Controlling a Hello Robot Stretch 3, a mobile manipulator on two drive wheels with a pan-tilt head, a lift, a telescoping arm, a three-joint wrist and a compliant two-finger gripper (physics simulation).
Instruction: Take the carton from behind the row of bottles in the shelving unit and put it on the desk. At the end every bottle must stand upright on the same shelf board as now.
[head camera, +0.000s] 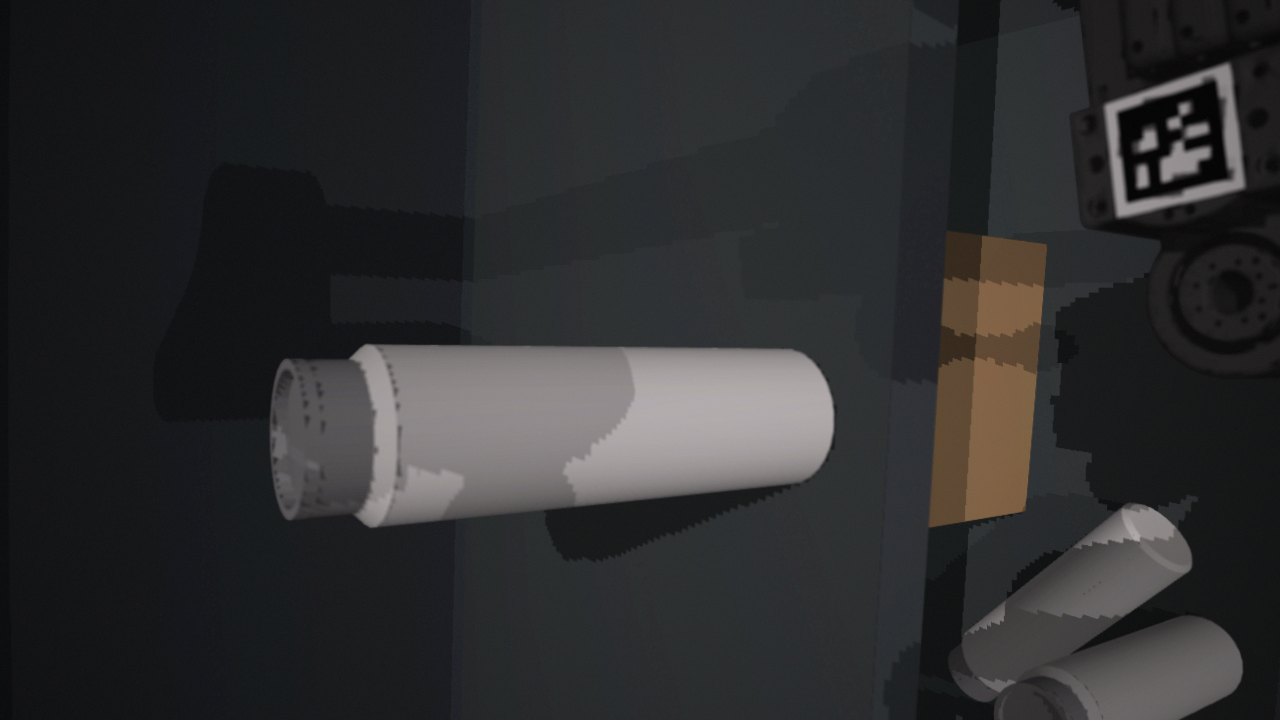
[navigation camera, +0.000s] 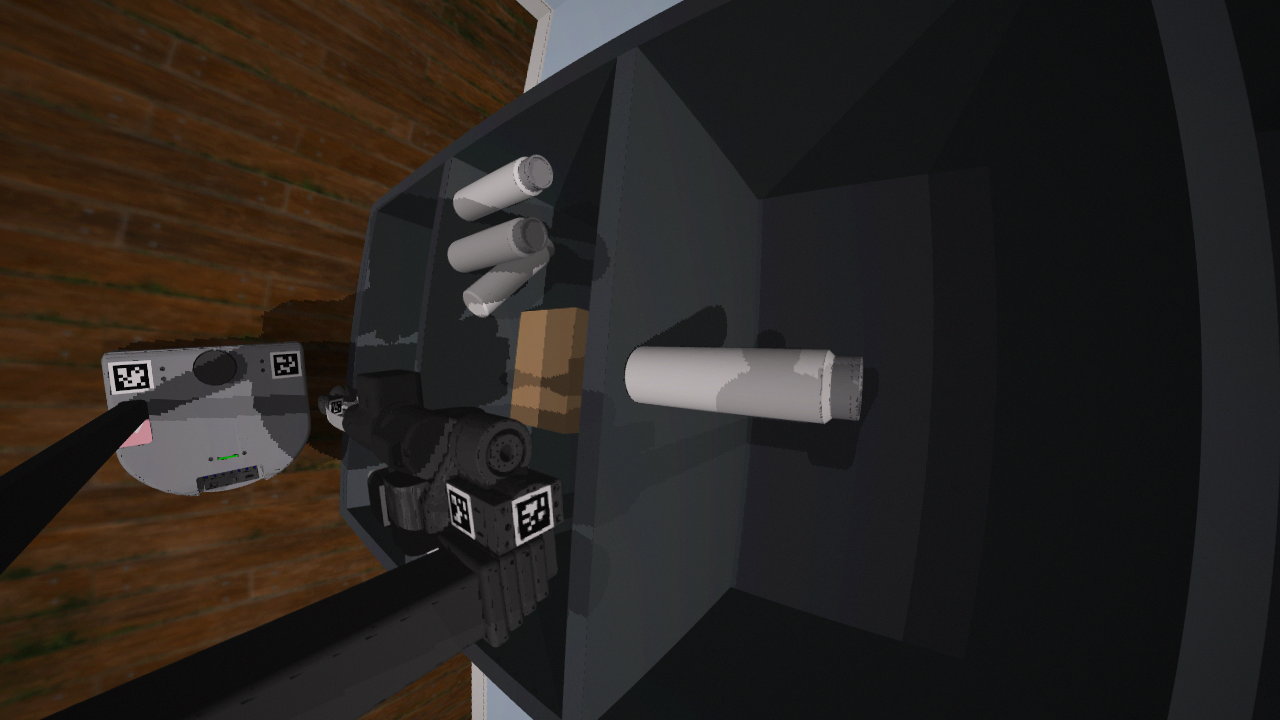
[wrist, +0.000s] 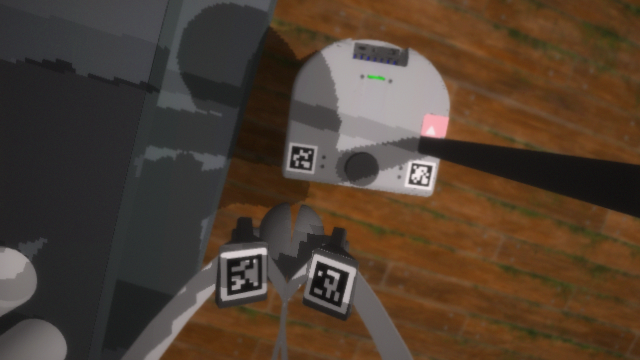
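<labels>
Both the head camera view and the navigation camera view show me a brown carton, and one spot on that carton, (navigation camera: 547, 389), is the same spot as (head camera: 959, 330). In the wrist view the carton is out of frame. A dark shelving unit, though, has a spot at (wrist: 125, 125) that is the same spot as (navigation camera: 425, 390).
</labels>
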